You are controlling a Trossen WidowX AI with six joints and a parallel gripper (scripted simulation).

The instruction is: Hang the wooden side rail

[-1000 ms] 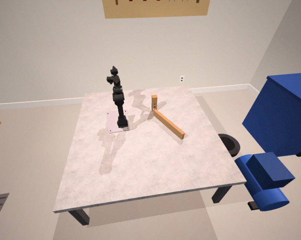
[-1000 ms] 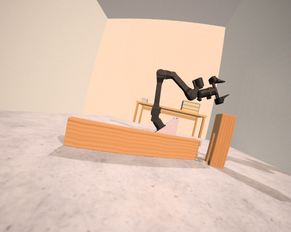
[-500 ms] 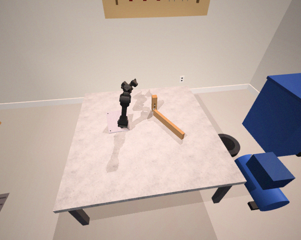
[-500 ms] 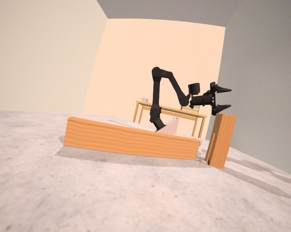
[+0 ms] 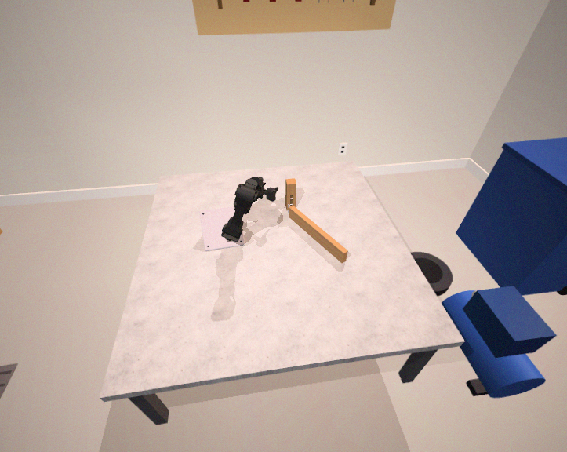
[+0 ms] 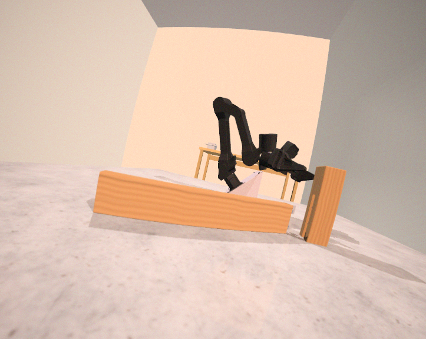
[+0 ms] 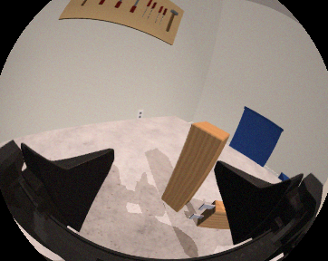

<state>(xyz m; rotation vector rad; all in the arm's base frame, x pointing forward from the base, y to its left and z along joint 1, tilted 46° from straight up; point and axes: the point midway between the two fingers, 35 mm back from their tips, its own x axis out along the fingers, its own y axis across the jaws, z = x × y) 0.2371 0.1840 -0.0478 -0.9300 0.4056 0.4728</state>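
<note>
My gripper tip is now 100 mm short of the headboard post, 80 mm above it and 10 mm to the left of it.
</note>
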